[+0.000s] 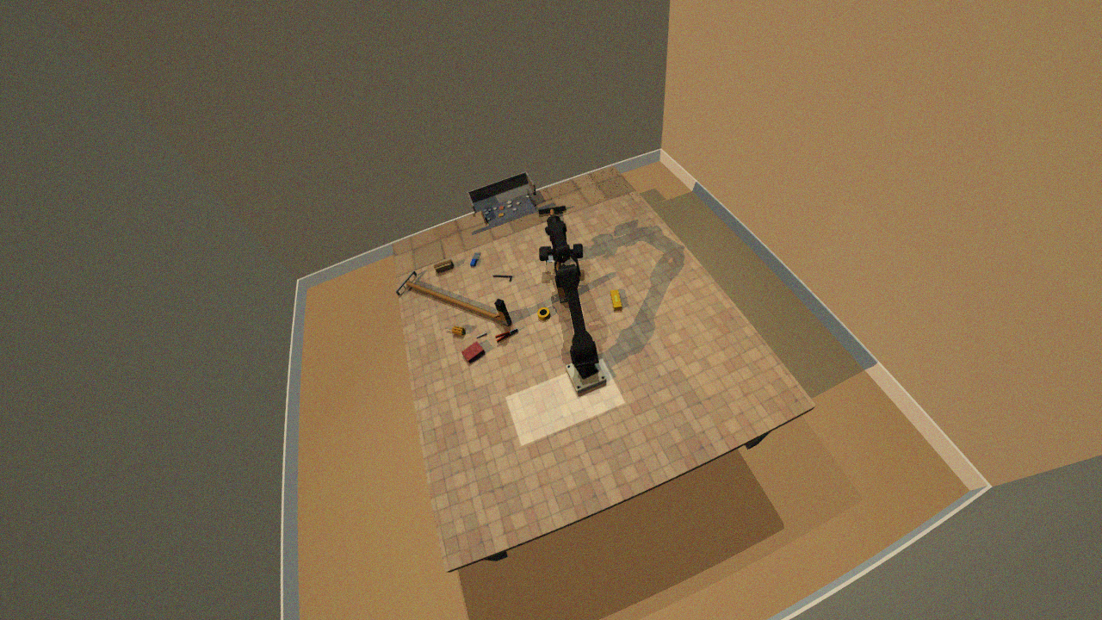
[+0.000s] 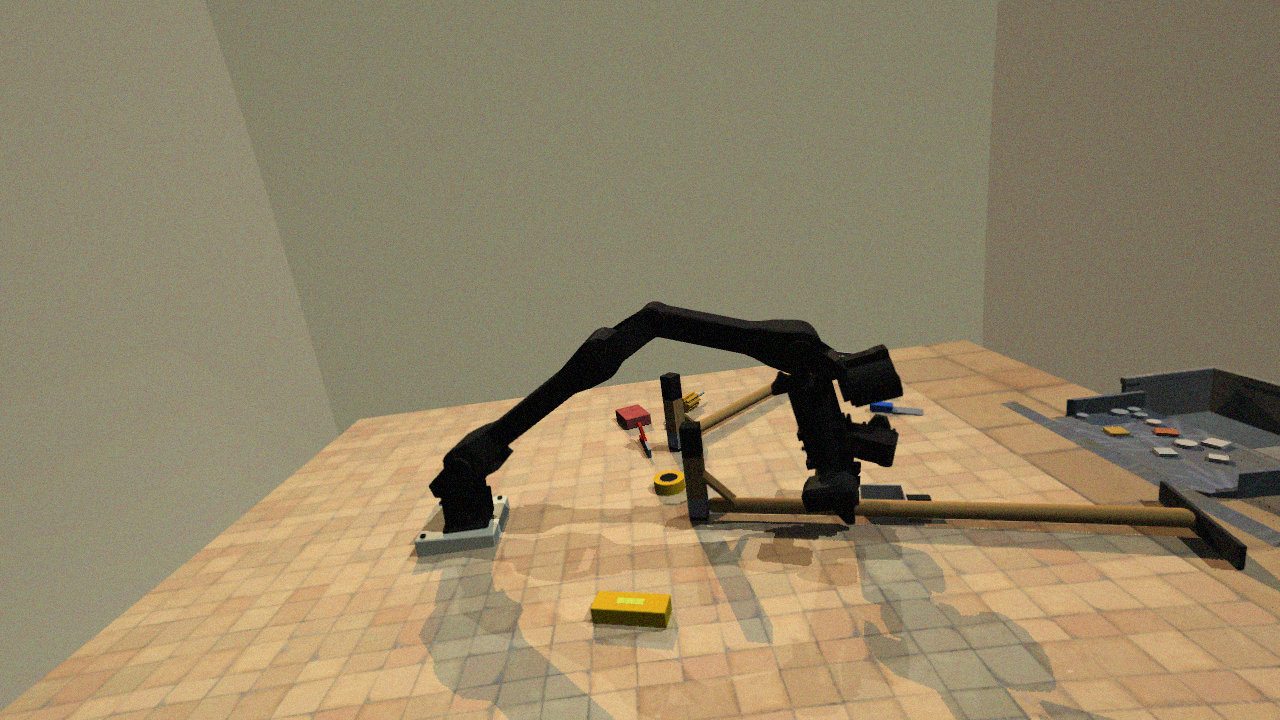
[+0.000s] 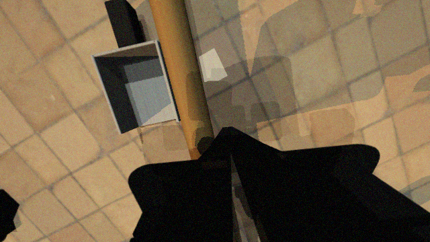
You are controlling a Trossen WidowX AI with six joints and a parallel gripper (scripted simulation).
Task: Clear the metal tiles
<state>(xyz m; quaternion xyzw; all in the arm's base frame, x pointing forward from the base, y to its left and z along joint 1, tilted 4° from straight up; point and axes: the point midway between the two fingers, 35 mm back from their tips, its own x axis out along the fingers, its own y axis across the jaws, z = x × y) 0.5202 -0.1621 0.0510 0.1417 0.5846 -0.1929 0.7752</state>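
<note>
Right now the small grey box is 80 mm ahead of my gripper tip and 30 mm to the left of it. Also, from my gripper tip: yellow tape roll 210 mm behind, 200 mm to the left; then yellow block 300 mm behind, 80 mm to the right, 10 mm above; then hex key 60 mm ahead, 260 mm to the left, 10 mm below.
</note>
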